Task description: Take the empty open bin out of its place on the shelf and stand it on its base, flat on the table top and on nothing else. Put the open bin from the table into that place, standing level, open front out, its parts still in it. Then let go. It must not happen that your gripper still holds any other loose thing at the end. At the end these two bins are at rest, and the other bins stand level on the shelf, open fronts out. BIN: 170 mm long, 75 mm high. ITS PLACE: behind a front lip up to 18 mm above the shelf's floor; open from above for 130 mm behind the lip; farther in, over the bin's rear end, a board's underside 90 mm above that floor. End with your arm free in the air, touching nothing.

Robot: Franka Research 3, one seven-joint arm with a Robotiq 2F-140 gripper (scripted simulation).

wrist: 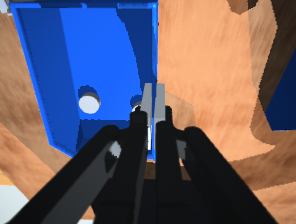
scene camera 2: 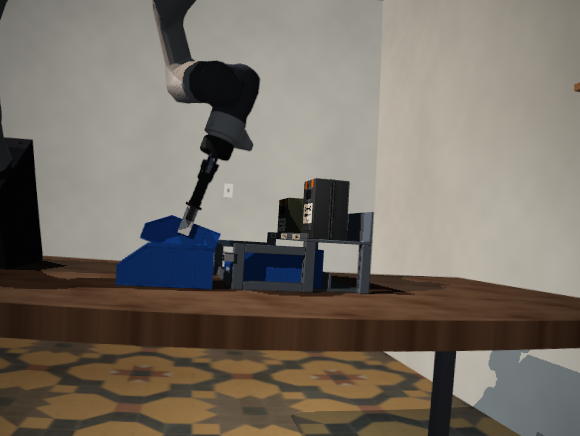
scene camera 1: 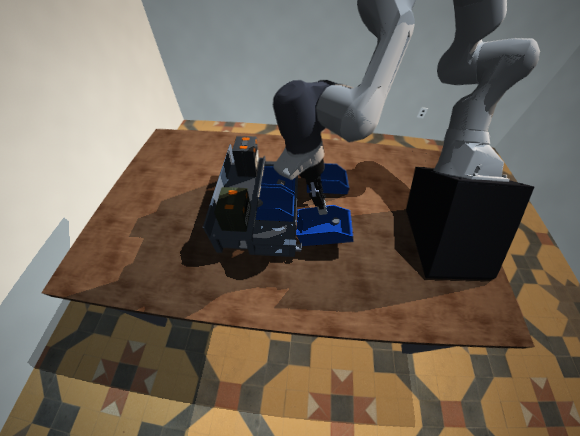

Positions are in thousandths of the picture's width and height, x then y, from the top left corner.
Scene:
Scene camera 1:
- my gripper: 558,487
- blue bin: 573,396
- blue bin: 539,526
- blue bin: 480,469

